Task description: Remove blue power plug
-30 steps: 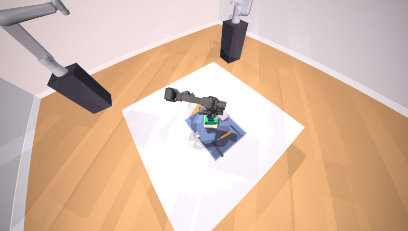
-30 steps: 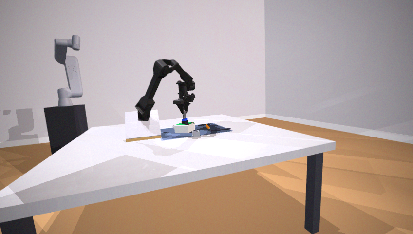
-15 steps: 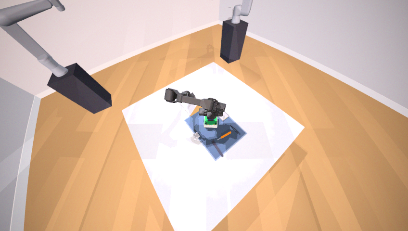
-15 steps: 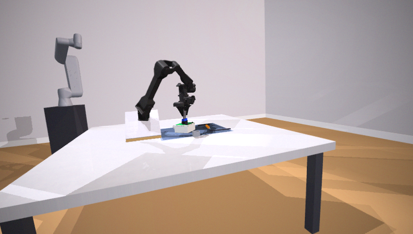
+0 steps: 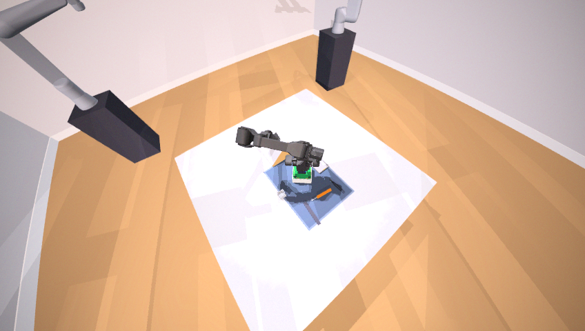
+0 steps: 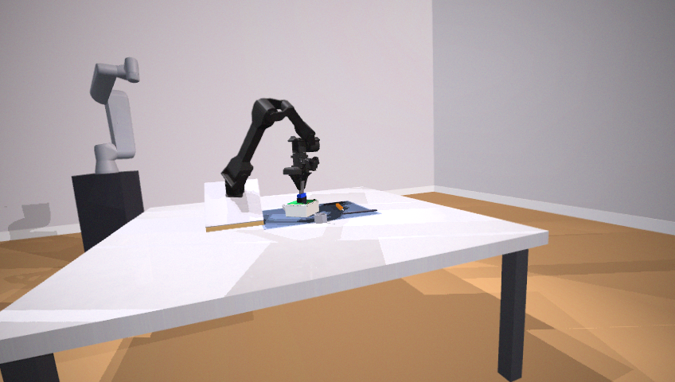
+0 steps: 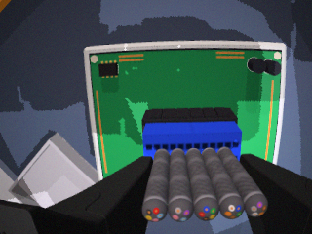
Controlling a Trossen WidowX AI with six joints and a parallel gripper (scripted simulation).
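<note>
Now: gripper tip 2 cm above the blue power plug. Also, from my gripper tip: blue mat 10 cm below, 5 cm ahead, 1 cm to the left; then dark bar 23 cm ahead, 10 cm below, 7 cm to the right.
</note>
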